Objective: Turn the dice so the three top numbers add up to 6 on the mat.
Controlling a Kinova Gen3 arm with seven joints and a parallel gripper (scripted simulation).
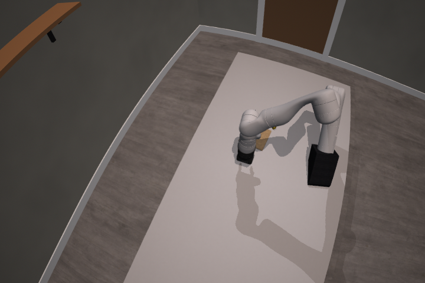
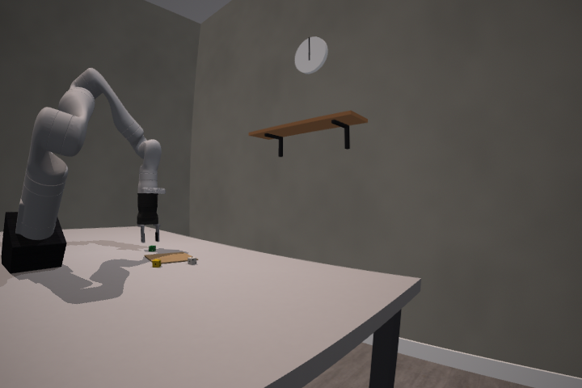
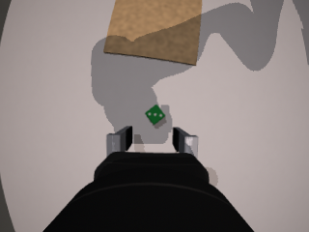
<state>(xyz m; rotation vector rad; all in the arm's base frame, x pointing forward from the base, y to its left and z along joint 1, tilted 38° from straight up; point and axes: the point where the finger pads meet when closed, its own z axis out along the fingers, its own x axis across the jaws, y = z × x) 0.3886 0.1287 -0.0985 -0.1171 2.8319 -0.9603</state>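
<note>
Right now my hand is 3 cm to the left of the green die and 4 cm above it. Round my hand: yellow die: 8 cm behind, 27 cm to the right, 4 cm below; tan mat: 18 cm to the right, 5 cm below; white die: 2 cm ahead, 29 cm to the right, 4 cm below.
</note>
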